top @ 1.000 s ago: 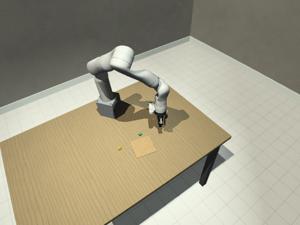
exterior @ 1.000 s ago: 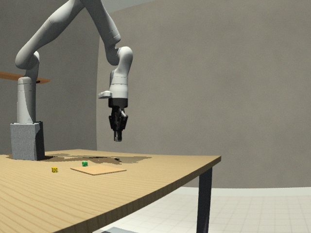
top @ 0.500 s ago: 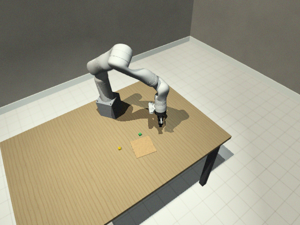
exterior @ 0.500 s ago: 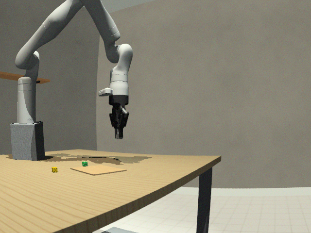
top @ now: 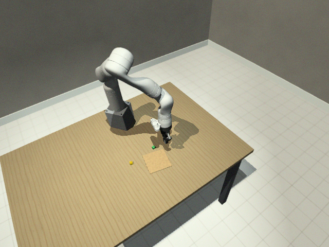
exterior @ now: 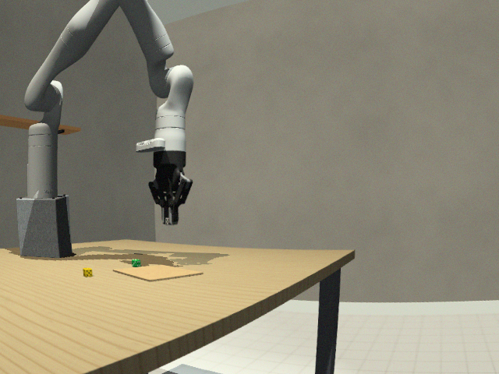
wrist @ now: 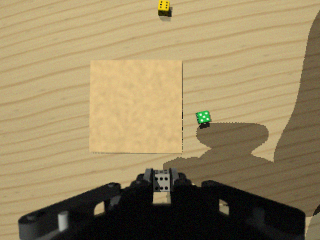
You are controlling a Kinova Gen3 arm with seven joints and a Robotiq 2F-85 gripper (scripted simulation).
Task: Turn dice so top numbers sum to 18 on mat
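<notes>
My hand is 12 cm above the tan mat, 8 cm to the left of it and 2 cm short of it. Also, from my hand: yellow die 22 cm to the right, 11 cm below, 5 cm behind; then white die 1 cm below; then green die 11 cm below, 7 cm behind, 5 cm to the right.
</notes>
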